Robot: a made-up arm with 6 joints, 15 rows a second.
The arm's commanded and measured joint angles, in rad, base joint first. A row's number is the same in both.
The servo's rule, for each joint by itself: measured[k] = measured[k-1] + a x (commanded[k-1-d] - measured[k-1]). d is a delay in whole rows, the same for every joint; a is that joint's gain. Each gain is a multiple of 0.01, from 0.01 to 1. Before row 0 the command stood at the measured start. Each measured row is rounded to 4 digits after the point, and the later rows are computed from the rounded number. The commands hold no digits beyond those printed.
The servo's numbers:
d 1
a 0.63 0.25 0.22 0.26 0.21 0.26
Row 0, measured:
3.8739, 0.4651, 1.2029, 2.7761, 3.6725, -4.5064
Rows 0 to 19, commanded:
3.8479, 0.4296, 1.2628, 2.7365, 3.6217, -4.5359
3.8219, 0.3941, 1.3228, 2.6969, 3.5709, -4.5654
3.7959, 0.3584, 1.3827, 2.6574, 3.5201, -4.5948
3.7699, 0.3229, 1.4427, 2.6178, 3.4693, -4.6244
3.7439, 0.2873, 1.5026, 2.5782, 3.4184, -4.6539
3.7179, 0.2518, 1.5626, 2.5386, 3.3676, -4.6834
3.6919, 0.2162, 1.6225, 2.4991, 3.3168, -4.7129
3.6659, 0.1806, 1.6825, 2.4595, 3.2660, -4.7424
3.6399, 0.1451, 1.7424, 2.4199, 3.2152, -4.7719
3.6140, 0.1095, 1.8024, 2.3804, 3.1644, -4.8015
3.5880, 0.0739, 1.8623, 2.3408, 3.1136, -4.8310
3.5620, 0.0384, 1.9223, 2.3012, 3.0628, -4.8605
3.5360, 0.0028, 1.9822, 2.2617, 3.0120, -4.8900
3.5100, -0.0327, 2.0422, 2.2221, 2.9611, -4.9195
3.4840, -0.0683, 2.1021, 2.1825, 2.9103, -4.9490
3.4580, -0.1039, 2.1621, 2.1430, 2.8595, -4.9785
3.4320, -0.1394, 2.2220, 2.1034, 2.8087, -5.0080
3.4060, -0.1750, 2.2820, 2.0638, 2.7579, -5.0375
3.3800, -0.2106, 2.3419, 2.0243, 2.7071, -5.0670
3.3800, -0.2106, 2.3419, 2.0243, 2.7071, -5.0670
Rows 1 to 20, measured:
3.8739, 0.4651, 1.2029, 2.7761, 3.6725, -4.5064
3.8575, 0.4562, 1.2161, 2.7658, 3.6618, -4.5141
3.8351, 0.4407, 1.2396, 2.7479, 3.6427, -4.5274
3.8104, 0.4201, 1.2711, 2.7244, 3.6170, -4.5449
3.7849, 0.3958, 1.3089, 2.6967, 3.5860, -4.5656
3.7591, 0.3687, 1.3515, 2.6659, 3.5508, -4.5886
3.7331, 0.3395, 1.3979, 2.6328, 3.5123, -4.6132
3.7071, 0.3087, 1.4473, 2.5980, 3.4712, -4.6391
3.6811, 0.2767, 1.4990, 2.5620, 3.4281, -4.6660
3.6551, 0.2438, 1.5525, 2.5251, 3.3834, -4.6935
3.6292, 0.2102, 1.6075, 2.4875, 3.3374, -4.7216
3.6032, 0.1761, 1.6636, 2.4494, 3.2904, -4.7500
3.5772, 0.1417, 1.7205, 2.4109, 3.2426, -4.7787
3.5512, 0.1070, 1.7781, 2.3721, 3.1942, -4.8076
3.5252, 0.0721, 1.8362, 2.3331, 3.1452, -4.8367
3.4992, 0.0370, 1.8947, 2.2939, 3.0959, -4.8659
3.4732, 0.0018, 1.9535, 2.2547, 3.0463, -4.8952
3.4472, -0.0335, 2.0126, 2.2154, 2.9964, -4.9245
3.4212, -0.0689, 2.0719, 2.1760, 2.9463, -4.9539
3.3952, -0.1043, 2.1313, 2.1366, 2.8961, -4.9833

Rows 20 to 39, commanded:
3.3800, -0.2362, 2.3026, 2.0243, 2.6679, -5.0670
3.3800, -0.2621, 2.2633, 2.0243, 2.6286, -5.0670
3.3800, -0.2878, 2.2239, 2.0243, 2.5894, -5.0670
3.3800, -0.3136, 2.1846, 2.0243, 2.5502, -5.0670
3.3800, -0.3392, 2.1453, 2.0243, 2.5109, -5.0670
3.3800, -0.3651, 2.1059, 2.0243, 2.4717, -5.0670
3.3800, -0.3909, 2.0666, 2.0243, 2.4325, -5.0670
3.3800, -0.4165, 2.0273, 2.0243, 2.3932, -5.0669
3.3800, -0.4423, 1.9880, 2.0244, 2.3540, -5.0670
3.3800, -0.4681, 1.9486, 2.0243, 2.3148, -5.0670
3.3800, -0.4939, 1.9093, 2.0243, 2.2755, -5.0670
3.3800, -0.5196, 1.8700, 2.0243, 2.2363, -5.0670
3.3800, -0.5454, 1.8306, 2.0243, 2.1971, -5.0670
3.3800, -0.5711, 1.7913, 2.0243, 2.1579, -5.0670
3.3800, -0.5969, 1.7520, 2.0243, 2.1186, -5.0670
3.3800, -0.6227, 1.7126, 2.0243, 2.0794, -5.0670
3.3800, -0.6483, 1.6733, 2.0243, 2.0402, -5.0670
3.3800, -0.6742, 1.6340, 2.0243, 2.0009, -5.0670
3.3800, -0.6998, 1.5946, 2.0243, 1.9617, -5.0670
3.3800, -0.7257, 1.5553, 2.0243, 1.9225, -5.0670
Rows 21 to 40, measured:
3.3856, -0.1309, 2.1776, 2.1074, 2.8564, -5.0051
3.3821, -0.1572, 2.2051, 2.0858, 2.8168, -5.0212
3.3808, -0.1834, 2.2179, 2.0698, 2.7773, -5.0331
3.3803, -0.2095, 2.2192, 2.0580, 2.7378, -5.0419
3.3801, -0.2355, 2.2116, 2.0492, 2.6984, -5.0484
3.3800, -0.2614, 2.1970, 2.0427, 2.6590, -5.0532
3.3800, -0.2873, 2.1770, 2.0379, 2.6197, -5.0568
3.3800, -0.3132, 2.1527, 2.0344, 2.5804, -5.0595
3.3800, -0.3390, 2.1251, 2.0318, 2.5411, -5.0614
3.3800, -0.3648, 2.0949, 2.0299, 2.5018, -5.0629
3.3800, -0.3906, 2.0627, 2.0284, 2.4625, -5.0640
3.3800, -0.4164, 2.0290, 2.0273, 2.4232, -5.0648
3.3800, -0.4422, 1.9940, 2.0265, 2.3840, -5.0654
3.3800, -0.4680, 1.9581, 2.0259, 2.3448, -5.0658
3.3800, -0.4938, 1.9214, 2.0255, 2.3056, -5.0661
3.3800, -0.5196, 1.8841, 2.0252, 2.2663, -5.0663
3.3800, -0.5454, 1.8464, 2.0250, 2.2271, -5.0665
3.3800, -0.5711, 1.8083, 2.0248, 2.1879, -5.0666
3.3800, -0.5969, 1.7700, 2.0247, 2.1486, -5.0667
3.3800, -0.6226, 1.7314, 2.0246, 2.1094, -5.0668

